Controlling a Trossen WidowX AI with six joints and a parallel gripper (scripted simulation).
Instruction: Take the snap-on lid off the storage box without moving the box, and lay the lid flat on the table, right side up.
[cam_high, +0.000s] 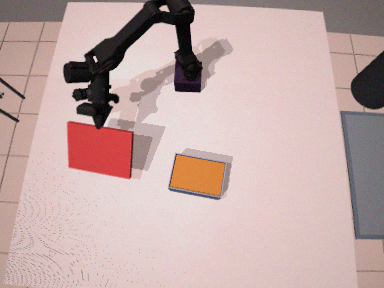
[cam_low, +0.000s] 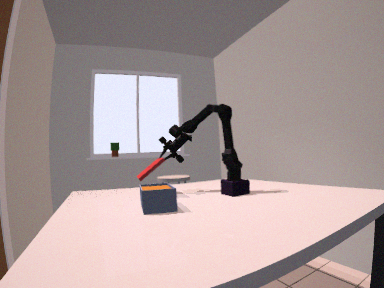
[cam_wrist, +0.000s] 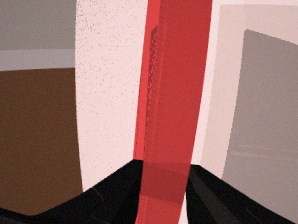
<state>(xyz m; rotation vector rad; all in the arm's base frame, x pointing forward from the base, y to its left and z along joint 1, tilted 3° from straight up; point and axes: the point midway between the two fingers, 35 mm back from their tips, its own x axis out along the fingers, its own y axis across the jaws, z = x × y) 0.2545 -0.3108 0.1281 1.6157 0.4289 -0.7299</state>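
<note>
Right now the red lid is 70 mm ahead of my gripper tip, 10 mm to the right of it and 50 mm below it. Round my gripper tip: storage box 140 mm ahead, 330 mm to the left, 150 mm below.
</note>
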